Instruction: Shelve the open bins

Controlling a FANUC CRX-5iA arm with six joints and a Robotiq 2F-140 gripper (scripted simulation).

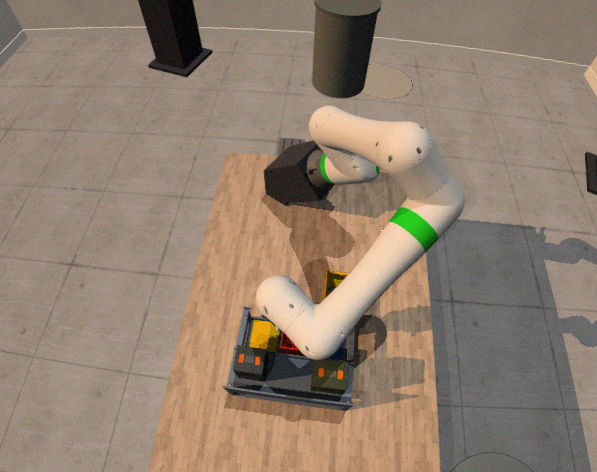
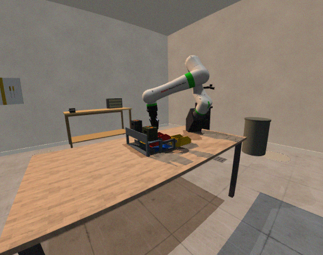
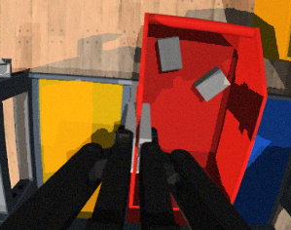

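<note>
Now: the red bin 40 mm to the left of my hand, 40 mm below it and 20 mm behind it. From my hand the other things lie so: blue-marked place 170 mm to the left, 90 mm below, 20 mm ahead; then red mark 90 mm below, 60 mm to the left, 50 mm ahead; then yellow mark 90 mm below, 80 mm ahead, 50 mm to the right.
</note>
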